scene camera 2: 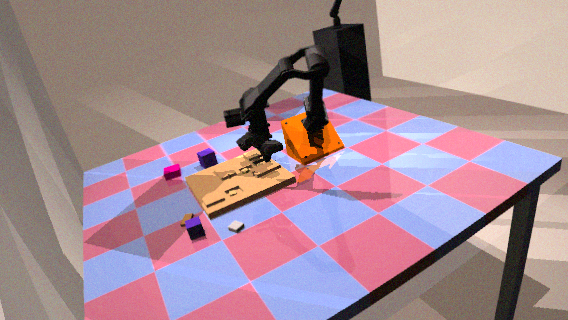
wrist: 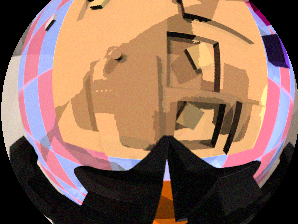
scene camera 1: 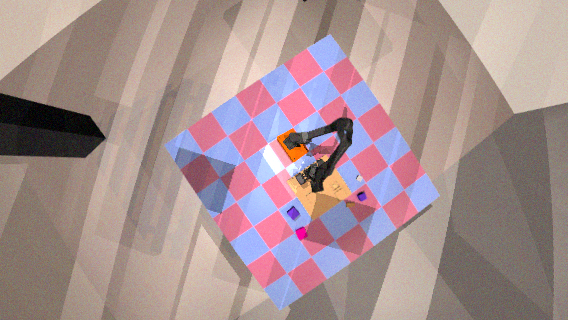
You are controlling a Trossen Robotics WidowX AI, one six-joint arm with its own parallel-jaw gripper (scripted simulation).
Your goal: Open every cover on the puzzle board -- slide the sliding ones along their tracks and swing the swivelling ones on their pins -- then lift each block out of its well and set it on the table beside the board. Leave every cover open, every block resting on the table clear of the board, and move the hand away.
Labels:
same spot on tan puzzle board: (wrist: 239,72) = (scene camera 1: 305,187)

